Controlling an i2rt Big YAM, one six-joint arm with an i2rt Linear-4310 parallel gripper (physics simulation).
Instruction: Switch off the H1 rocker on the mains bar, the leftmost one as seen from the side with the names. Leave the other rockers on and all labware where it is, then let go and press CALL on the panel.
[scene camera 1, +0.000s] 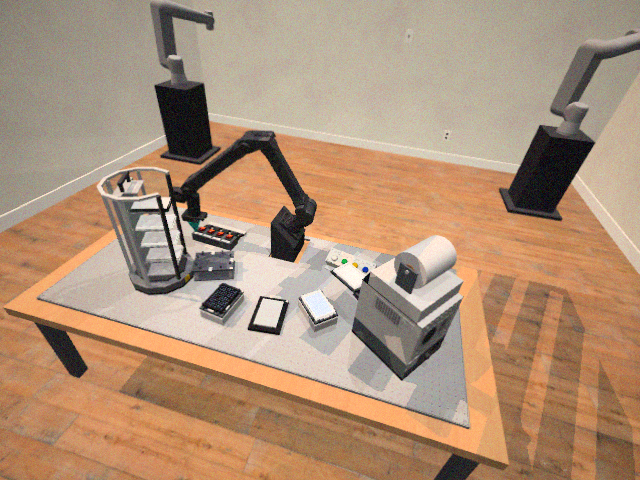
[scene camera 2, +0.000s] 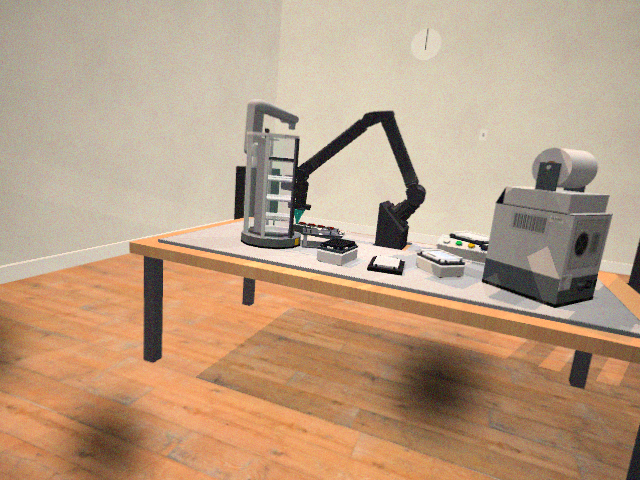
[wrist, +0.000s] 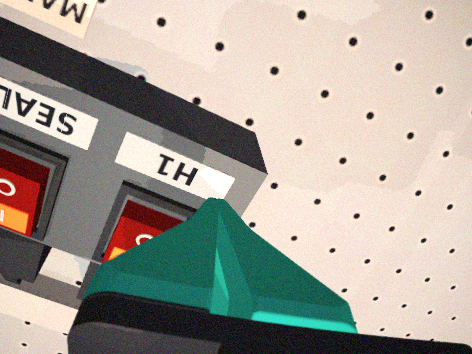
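Seen in the pictures: gripper, between the fingertips: (scene camera 1: 196, 231) (scene camera 2: 296, 224) (wrist: 213, 212); arm's base, origin of its link: (scene camera 1: 290, 226) (scene camera 2: 396, 216).
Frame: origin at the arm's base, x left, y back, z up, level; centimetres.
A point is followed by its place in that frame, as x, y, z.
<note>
The mains bar (scene camera 1: 206, 240) {-39.0, -9.4, -11.0} (wrist: 82, 187) {-41.0, -5.8, -9.2} lies at the back left of the table, with red rockers. In the wrist view the H1 rocker (wrist: 150, 220) {-43.6, -6.1, -8.2} is at the bar's end, under the label H1, partly hidden by my fingertips; its O mark and part of an orange strip show. The SEAL rocker (wrist: 22, 192) {-39.3, -5.7, -8.1} beside it shows O and an orange strip. My gripper (scene camera 1: 194, 225) {-45.7, -6.5, -9.2} (scene camera 2: 298, 217) {-45.7, -6.5, -9.2} (wrist: 213, 212) {-45.7, -6.5, -9.2} is shut and empty, its teal tips over the H1 end; contact cannot be told. The panel (scene camera 1: 338, 253) {24.8, -5.1, -5.7} (scene camera 2: 445, 246) {23.4, -9.3, -8.7} has white, green, yellow and blue buttons; the name CALL is not readable.
A round plate tower (scene camera 1: 160, 283) {-39.6, -43.4, -8.0} (scene camera 2: 268, 239) {-41.4, -45.0, -9.5} stands close beside the arm's wrist. A grey block (scene camera 1: 214, 268) {-23.6, -29.9, -7.2} lies before the bar. Black-topped (scene camera 1: 222, 299) {-12.1, -45.3, -6.4} and white-topped (scene camera 1: 317, 305) {22.8, -36.4, -7.7} units stand in front. A plate (scene camera 1: 349, 275) {32.4, -24.2, 0.0} adjoins the panel, near the large sealer (scene camera 1: 392, 320) {49.4, -49.3, 8.2} (scene camera 2: 532, 253) {49.6, -49.3, 0.8}.
</note>
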